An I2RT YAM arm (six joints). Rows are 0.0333 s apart.
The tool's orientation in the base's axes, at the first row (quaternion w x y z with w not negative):
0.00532 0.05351 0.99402 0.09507
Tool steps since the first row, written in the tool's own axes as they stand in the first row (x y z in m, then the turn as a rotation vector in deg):
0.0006 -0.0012 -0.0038 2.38 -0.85 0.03
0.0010 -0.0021 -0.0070 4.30 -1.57 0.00
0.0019 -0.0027 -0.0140 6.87 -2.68 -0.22
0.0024 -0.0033 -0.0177 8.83 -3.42 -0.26
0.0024 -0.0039 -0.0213 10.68 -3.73 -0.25
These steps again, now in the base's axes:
-0.0008 -0.0018 0.0035 -2.46 -0.57 -0.19
-0.0014 -0.0033 0.0065 -4.44 -1.07 -0.30
-0.0025 -0.0051 0.0132 -7.12 -1.92 -0.29
-0.0031 -0.0063 0.0168 -9.14 -2.44 -0.40
-0.0032 -0.0076 0.0202 -11.02 -2.54 -0.47

